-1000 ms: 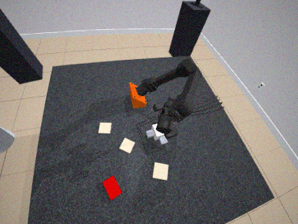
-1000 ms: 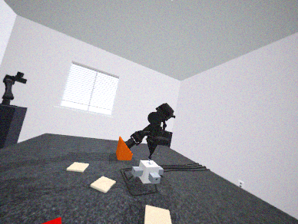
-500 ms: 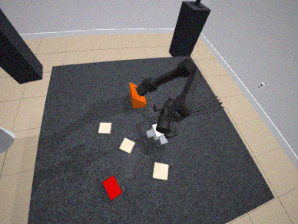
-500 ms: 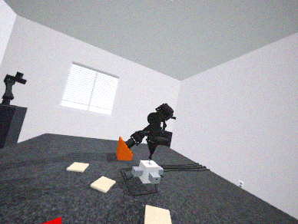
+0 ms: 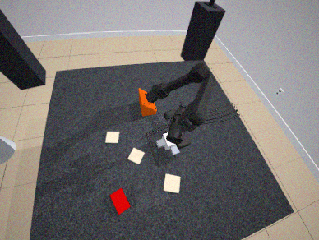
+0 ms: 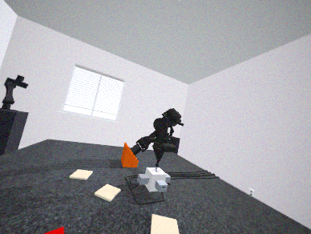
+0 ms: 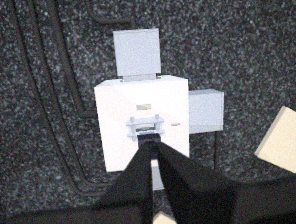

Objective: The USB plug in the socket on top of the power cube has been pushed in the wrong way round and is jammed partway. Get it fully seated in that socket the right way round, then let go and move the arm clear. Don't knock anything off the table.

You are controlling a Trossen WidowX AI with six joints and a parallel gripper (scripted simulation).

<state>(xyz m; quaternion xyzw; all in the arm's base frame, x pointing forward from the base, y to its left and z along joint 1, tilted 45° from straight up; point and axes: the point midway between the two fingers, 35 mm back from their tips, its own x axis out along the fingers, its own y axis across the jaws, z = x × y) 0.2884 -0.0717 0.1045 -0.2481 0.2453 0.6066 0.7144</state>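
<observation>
Right now the dark USB plug is 20 mm below my gripper tip.
</observation>
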